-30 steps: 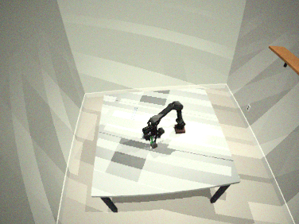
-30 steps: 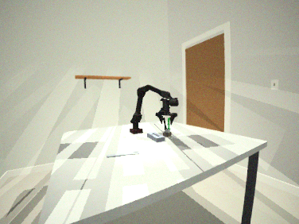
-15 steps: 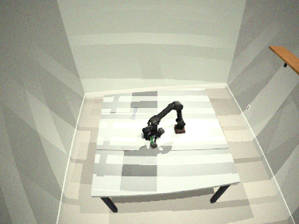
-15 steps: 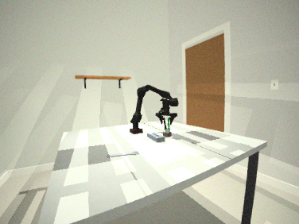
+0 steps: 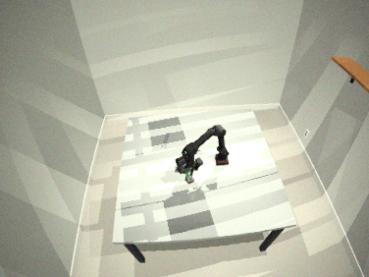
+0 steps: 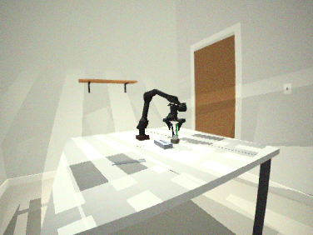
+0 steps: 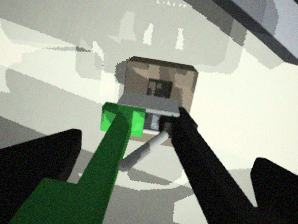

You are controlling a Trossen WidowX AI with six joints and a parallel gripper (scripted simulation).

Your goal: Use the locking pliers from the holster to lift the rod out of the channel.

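Now: gripper tip 2 cm past the black handle. The rest, counted from my gripper tip: grey channel block (12 cm to the right, 8 cm below, 1 cm ahead); brown holster (9 cm below, 1 cm ahead); orange rod (12 cm to the right, 9 cm below, 1 cm ahead).
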